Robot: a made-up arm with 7 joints.
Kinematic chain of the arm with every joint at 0, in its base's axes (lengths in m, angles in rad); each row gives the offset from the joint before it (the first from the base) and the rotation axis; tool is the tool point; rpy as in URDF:
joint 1: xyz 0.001 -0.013 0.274 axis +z
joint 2: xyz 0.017 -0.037 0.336 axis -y
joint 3: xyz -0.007 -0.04 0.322 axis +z
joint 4: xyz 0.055 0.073 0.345 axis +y
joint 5: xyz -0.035 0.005 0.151 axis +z
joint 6: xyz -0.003 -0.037 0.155 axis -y
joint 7: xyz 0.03 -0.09 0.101 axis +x
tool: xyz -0.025 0.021 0.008 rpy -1.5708 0 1.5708
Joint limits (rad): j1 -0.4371..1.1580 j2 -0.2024..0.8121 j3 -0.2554..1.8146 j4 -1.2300..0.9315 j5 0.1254..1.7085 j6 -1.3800..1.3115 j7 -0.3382..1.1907
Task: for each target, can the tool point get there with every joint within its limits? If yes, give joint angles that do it. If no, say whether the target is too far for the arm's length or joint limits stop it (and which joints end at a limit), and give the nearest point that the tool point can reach.
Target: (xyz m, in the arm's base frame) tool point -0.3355 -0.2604 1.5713
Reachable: yes | joints 0.3629 0.3525 1.5452 -0.5413 0.7179 -0.9509 0.8217
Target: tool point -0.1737 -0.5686 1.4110
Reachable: yes | joints 0.7206 0.3960 1.4837 -1.0223 1.4867 -0.6649 0.1591
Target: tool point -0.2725 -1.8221 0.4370
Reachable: no: too far | nearest point -0.1833 -0.8680 0.9763 | short by 1.100 m
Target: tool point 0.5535 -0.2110 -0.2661
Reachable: no: joint limits stop it (at a limit: joint 1, joint 2, joint 4, joint 5, joint 6) | nearest point 0.0065 -0.7024 0.8733 | short by 1.356 m
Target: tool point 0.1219 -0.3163 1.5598
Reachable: yes | joints 0.8857 0.0055 0.7209 -0.7916 0.4290 0.3366 0.9757
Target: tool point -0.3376 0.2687 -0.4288
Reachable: no: joint limits stop it (at a limit: joint 1, joint 2, joint 3, joint 4, joint 5, joint 6) | nearest point -0.6384 0.2235 0.8203 | short by 1.286 m
